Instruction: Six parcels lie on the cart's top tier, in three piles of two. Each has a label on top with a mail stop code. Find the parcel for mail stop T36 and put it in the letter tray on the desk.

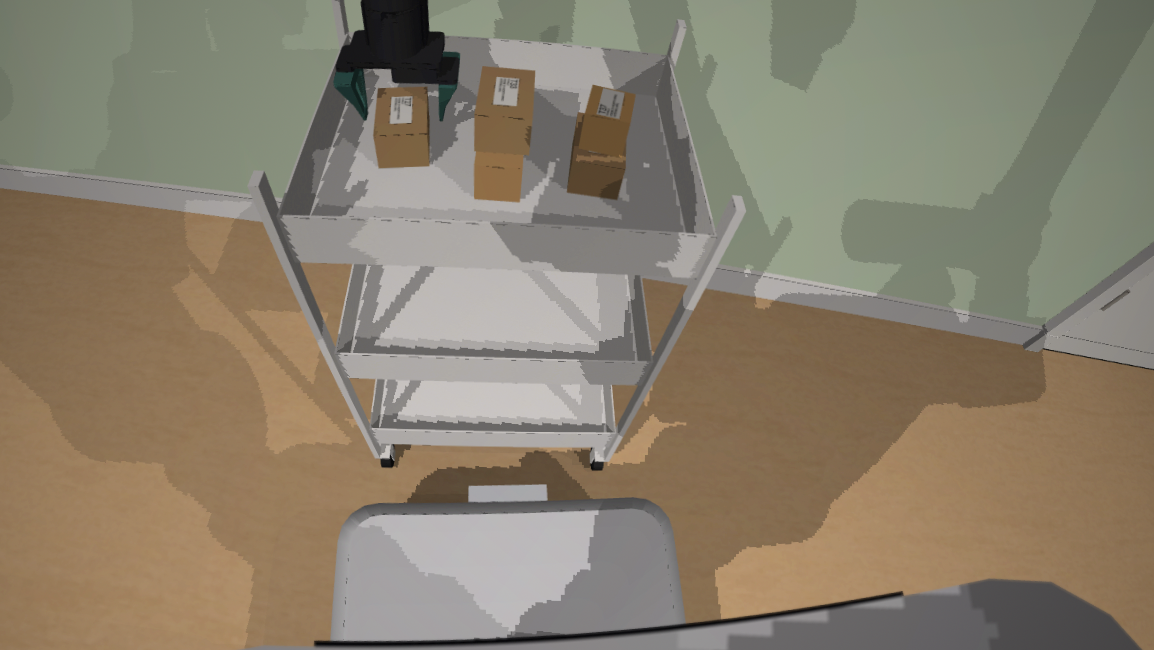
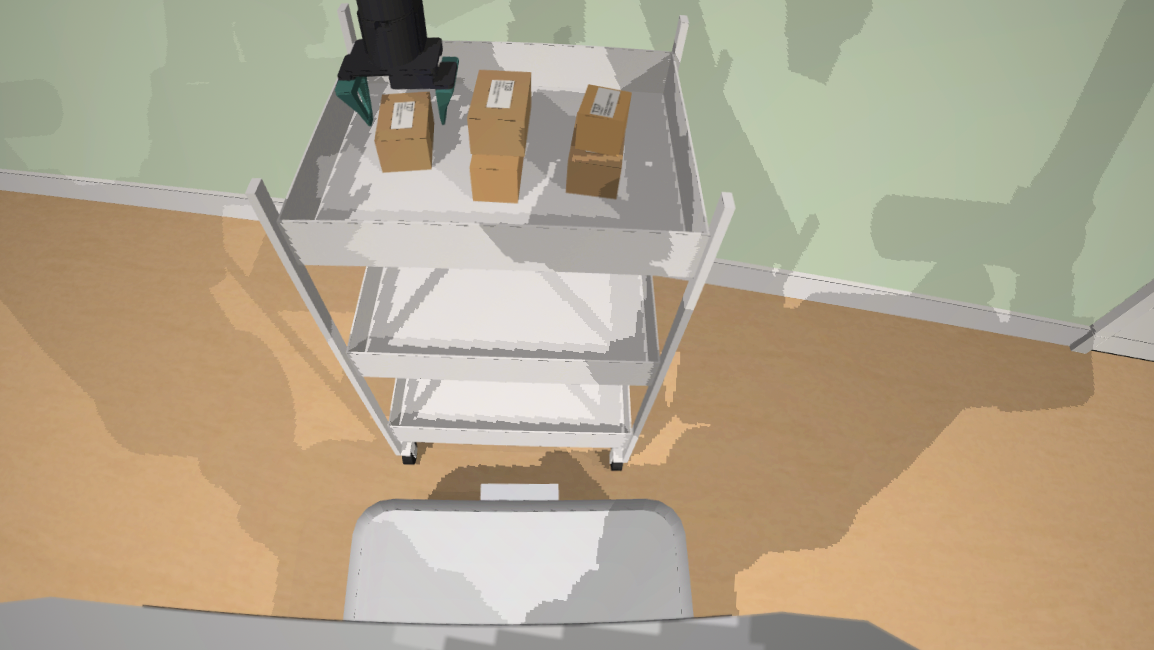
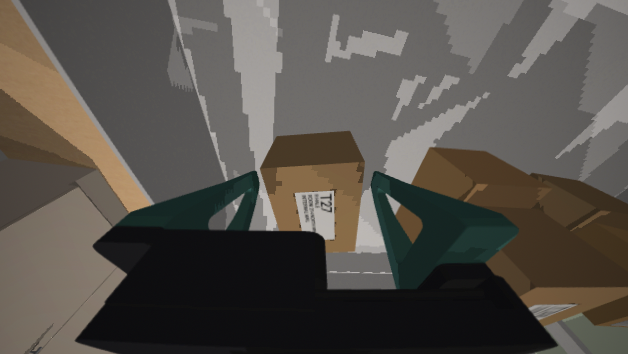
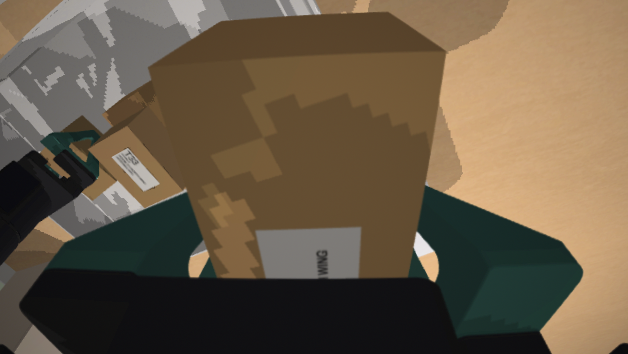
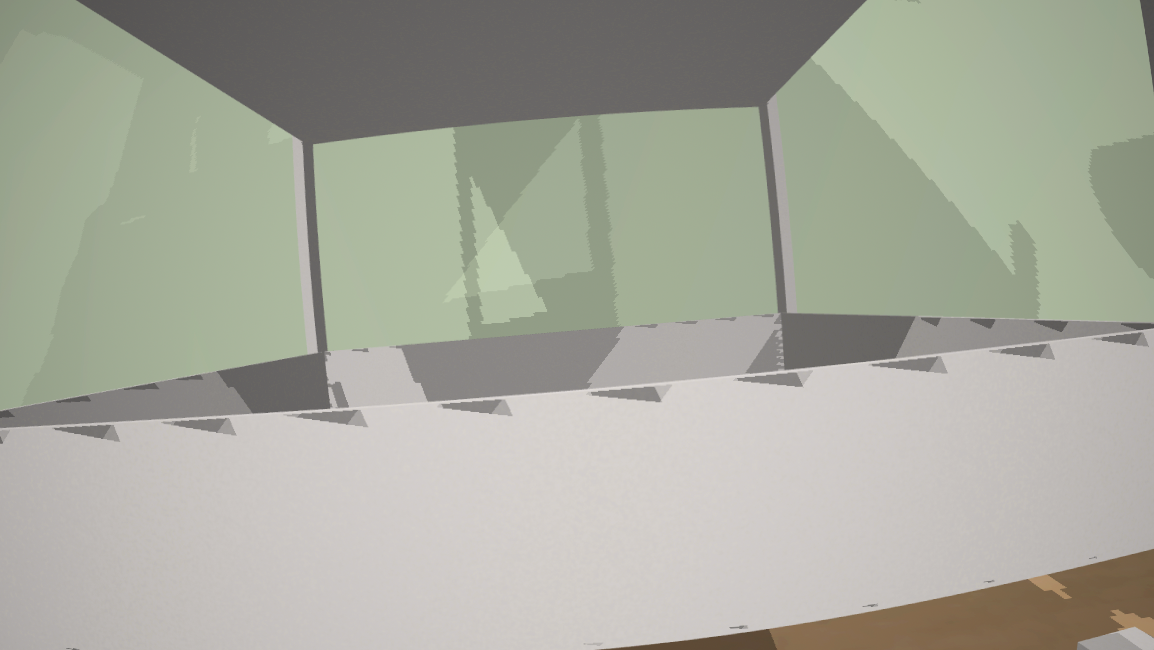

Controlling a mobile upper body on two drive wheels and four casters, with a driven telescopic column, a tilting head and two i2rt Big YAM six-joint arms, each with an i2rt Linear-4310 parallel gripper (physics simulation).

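Places are measured from the left arm's base along level axes (x ahead, y left, z up), in millimetres.
Where they show: left gripper, fingertip midpoint: [image 1: 403, 117] [image 2: 407, 122] [image 3: 315, 177] [image 4: 76, 149].
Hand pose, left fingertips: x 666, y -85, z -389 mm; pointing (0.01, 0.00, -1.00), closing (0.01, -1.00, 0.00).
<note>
After its pixels a point has its place.
My left gripper [image 1: 403, 119] @(x 666, y -85, z -389 mm) [image 2: 407, 123] @(x 666, y -85, z -389 mm) [image 3: 315, 177] @(x 666, y -85, z -389 mm) is open, its fingers apart on either side of the parcel labelled T27 [image 1: 402, 150] @(x 603, y -91, z -387 mm) [image 2: 405, 155] @(x 603, y -93, z -389 mm) [image 3: 345, 180] @(x 682, y -103, z -364 mm), which sits singly on the cart's top tier [image 1: 484, 244] @(x 455, y -189, z -377 mm) [image 2: 484, 246] @(x 455, y -197, z -378 mm). My right gripper [image 4: 313, 177] @(x 624, y -431, z -139 mm) is shut on a brown parcel [image 4: 325, 125] @(x 664, y -457, z -88 mm); its label is mostly hidden, with "WING" showing. The middle pile's top parcel [image 1: 502, 133] @(x 572, y -205, z -334 mm) [image 2: 496, 135] @(x 573, y -205, z -334 mm) [image 4: 142, 154] @(x 629, y -229, z -312 mm) reads T33 and rests on another parcel [image 1: 498, 179] @(x 551, y -202, z -380 mm) [image 2: 495, 181] @(x 551, y -203, z -381 mm). The right pile's top parcel [image 1: 604, 133] @(x 583, y -316, z -335 mm) [image 2: 599, 133] @(x 583, y -316, z -336 mm) has a code I cannot read surely. The T36 code and letter tray do not show.
Below the right pile's top parcel is another parcel [image 1: 595, 173] @(x 564, y -311, z -378 mm) [image 2: 593, 175] @(x 564, y -312, z -381 mm). The cart's raised side walls and corner posts [image 1: 730, 218] @(x 441, y -419, z -311 mm) [image 2: 721, 218] @(x 439, y -420, z -311 mm) surround the parcels. The robot's grey base [image 1: 452, 565] @(x 221, y -140, z -817 mm) [image 2: 460, 565] @(x 216, y -139, z -816 mm) stands before the cart. A green wall [image 1: 888, 145] @(x 893, y -965, z -541 mm) [image 2: 912, 145] @(x 892, y -967, z -558 mm) lies behind.
</note>
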